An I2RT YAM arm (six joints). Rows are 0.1 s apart.
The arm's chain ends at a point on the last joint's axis. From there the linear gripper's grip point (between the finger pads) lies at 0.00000 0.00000 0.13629 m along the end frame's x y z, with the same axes.
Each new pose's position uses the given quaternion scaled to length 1; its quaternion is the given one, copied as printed.
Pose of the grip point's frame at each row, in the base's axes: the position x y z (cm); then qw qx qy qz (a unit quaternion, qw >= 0):
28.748 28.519 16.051 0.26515 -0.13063 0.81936 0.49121
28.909 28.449 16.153 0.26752 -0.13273 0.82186 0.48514
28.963 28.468 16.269 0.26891 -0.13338 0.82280 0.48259
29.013 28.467 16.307 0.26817 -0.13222 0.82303 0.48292
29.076 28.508 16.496 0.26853 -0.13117 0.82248 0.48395
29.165 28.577 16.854 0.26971 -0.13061 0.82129 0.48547
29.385 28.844 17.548 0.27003 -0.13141 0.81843 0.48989
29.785 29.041 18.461 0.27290 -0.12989 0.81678 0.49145
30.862 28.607 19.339 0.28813 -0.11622 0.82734 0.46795
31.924 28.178 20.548 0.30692 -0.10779 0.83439 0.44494
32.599 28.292 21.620 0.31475 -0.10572 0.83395 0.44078
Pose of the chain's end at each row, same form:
24.575 16.604 21.187 0.26515 -0.13063 0.81936 0.49121
24.671 16.613 21.416 0.26752 -0.13273 0.82186 0.48514
24.686 16.667 21.579 0.26891 -0.13338 0.82280 0.48259
24.737 16.666 21.619 0.26817 -0.13222 0.82303 0.48292
24.786 16.698 21.775 0.26853 -0.13117 0.82248 0.48395
24.855 16.749 22.076 0.26971 -0.13061 0.82129 0.48547
25.116 16.948 22.648 0.27003 -0.13141 0.81843 0.48989
25.449 17.133 23.477 0.27290 -0.12989 0.81678 0.49145
25.847 17.141 24.736 0.28813 -0.11622 0.82734 0.46795
26.251 17.157 26.213 0.30692 -0.10779 0.83439 0.44494
26.714 17.365 27.253 0.31475 -0.10572 0.83395 0.44078

